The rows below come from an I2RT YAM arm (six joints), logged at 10 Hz.
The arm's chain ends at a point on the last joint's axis. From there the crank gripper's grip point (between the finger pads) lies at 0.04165 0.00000 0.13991 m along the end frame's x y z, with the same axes.
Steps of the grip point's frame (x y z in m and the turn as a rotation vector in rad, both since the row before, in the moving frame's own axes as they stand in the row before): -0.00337 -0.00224 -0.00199 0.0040 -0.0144 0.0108; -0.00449 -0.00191 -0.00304 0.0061 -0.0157 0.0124; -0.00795 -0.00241 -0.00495 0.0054 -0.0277 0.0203; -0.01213 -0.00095 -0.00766 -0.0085 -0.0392 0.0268; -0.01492 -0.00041 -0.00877 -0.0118 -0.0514 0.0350
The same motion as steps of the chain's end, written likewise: -0.00135 -0.00212 -0.00258 0.0040 -0.0144 0.0108; -0.00229 -0.00156 -0.00368 0.0061 -0.0157 0.0124; -0.00406 -0.00246 -0.00605 0.0054 -0.0277 0.0203; -0.00658 -0.00319 -0.00917 -0.0085 -0.0392 0.0268; -0.00762 -0.00340 -0.01071 -0.0118 -0.0514 0.0350
